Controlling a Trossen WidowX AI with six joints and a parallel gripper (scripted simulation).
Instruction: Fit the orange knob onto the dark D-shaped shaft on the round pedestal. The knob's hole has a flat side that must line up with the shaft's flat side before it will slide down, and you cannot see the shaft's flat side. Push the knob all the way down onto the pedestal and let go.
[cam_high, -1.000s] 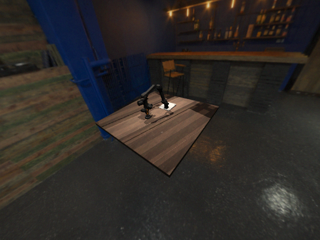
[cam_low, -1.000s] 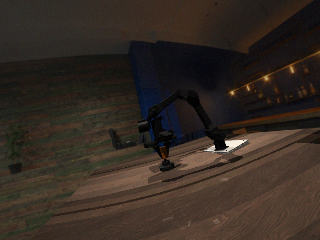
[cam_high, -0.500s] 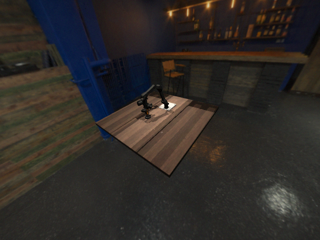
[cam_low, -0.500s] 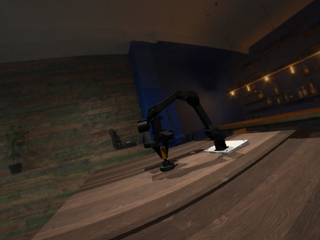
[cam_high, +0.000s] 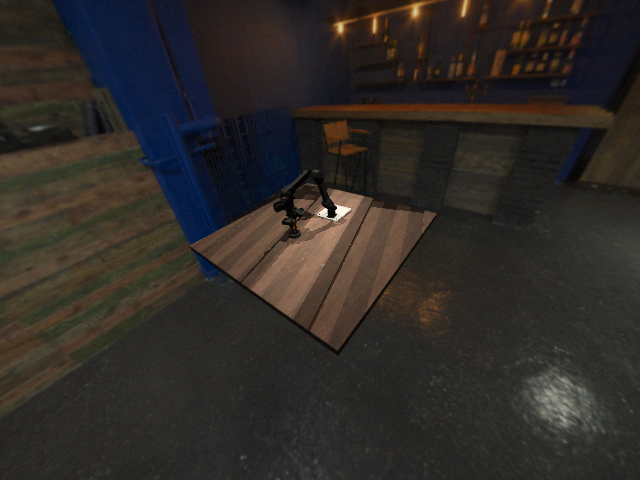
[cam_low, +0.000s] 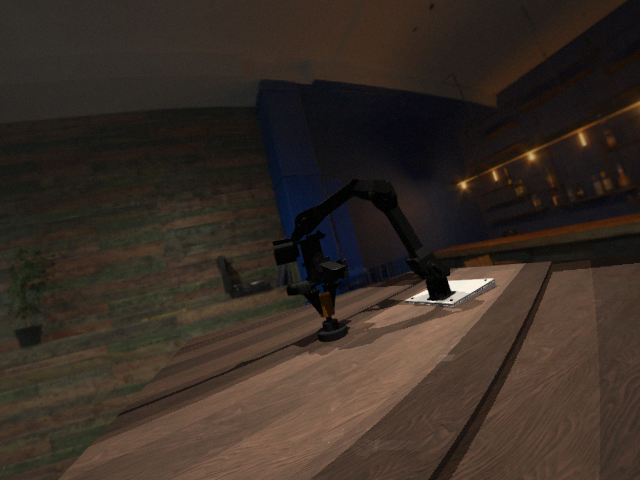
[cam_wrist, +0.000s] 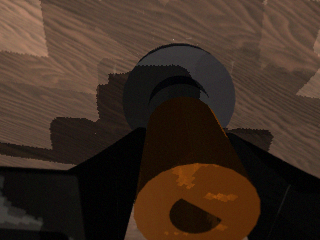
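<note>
My gripper tip is 20 mm below the orange knob. Round my gripper tip: dark round pedestal 40 mm below.
</note>
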